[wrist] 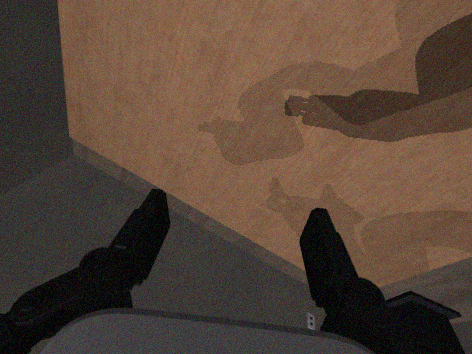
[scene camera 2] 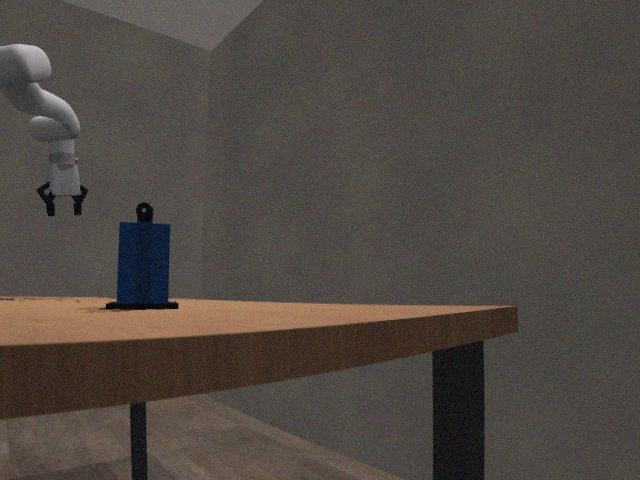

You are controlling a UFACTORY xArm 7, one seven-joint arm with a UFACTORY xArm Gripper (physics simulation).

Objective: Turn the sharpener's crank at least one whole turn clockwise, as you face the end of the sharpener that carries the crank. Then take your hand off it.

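Frame: origin at the arm's base, x right, y ahead, z up, level; metres.
Where they show: gripper, fingertip midpoint: (wrist: 236,215) (scene camera 2: 65,215).
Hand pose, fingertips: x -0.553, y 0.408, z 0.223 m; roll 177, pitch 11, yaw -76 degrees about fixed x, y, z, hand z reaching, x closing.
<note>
Each offset is from my fingertips to the centre of the thing. "pt": to the spot under its first point. Level surfaces: height alone.
The sharpener @(pt dx +0.801, dy -0.102, dz -0.193 m) (scene camera 2: 143,263) is a blue upright block on a thin black base, standing on the wooden table in the scene view. A black round part @(pt dx +0.855, dy -0.128, dz -0.127 m) (scene camera 2: 144,212) with a small light centre sticks up above its top; I cannot tell whether it belongs to the crank. My gripper (scene camera 2: 64,212) (wrist: 236,215) is open and empty, its fingers pointing down. In the scene view it hangs to the left of the sharpener, with its fingertips about level with the round part and apart from it. The sharpener does not show in the wrist view.
The wooden table @(dz -0.260 m) (scene camera 2: 310,315) (wrist: 150,100) has a corner at the right in the scene view, above a dark leg (scene camera 2: 458,408). Shadows of the arm and gripper lie on the table in the wrist view. Grey walls stand behind.
</note>
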